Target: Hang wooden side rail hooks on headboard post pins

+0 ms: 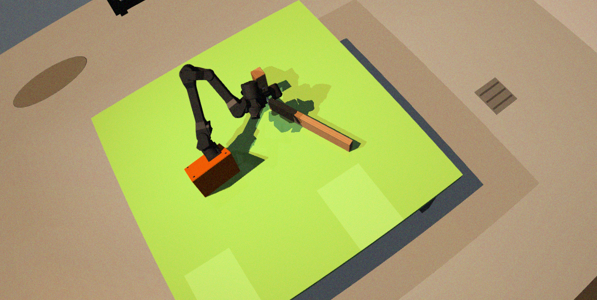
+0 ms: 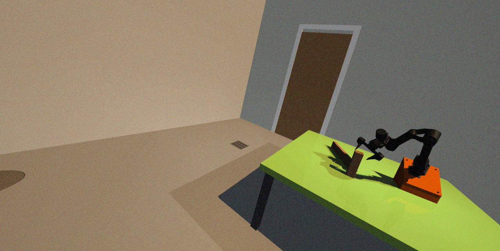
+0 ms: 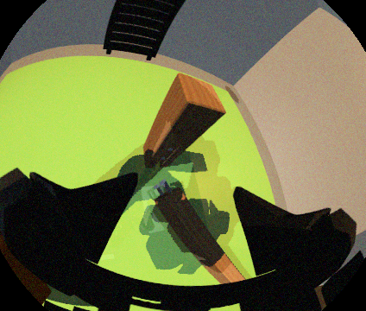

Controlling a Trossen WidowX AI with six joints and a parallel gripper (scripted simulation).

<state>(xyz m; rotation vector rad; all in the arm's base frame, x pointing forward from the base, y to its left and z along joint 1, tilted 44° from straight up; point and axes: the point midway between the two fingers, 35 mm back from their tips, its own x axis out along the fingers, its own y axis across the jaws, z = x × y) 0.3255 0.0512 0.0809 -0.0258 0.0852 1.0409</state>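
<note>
Now: the headboard post 30 mm ahead of my gripper tip, 80 mm to the left of it and 60 mm below it.
</note>
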